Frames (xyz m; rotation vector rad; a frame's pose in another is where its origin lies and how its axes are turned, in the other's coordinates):
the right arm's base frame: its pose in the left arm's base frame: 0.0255 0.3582 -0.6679 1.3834 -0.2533 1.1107
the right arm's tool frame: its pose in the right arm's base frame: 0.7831 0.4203 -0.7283 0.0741 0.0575 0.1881
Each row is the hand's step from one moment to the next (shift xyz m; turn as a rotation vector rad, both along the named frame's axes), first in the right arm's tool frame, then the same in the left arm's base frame.
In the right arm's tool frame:
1: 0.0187 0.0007 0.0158 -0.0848 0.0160 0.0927
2: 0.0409 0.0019 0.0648 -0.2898 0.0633 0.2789
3: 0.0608 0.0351 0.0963 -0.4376 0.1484 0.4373
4: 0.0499 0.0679 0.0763 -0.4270 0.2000 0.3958
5: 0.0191 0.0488 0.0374 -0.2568 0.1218 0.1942
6: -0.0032 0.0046 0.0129 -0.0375 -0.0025 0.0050
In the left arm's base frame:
1: 0.0140 -0.0043 0.0196 0.0078 -0.1206 -0.0378
2: 0.0464 -0.0341 0.0506 0.0000 -0.3844 -0.1342
3: 0.0437 -0.0619 0.0920 -0.0327 -0.6119 -0.1711
4: 0.0039 -0.0621 0.0951 -0.0913 -0.5911 -0.1460
5: -0.0120 -0.0383 0.0503 -0.0792 -0.3204 -0.0980
6: 0.0021 -0.0136 0.0030 -0.0080 -0.0208 -0.0307

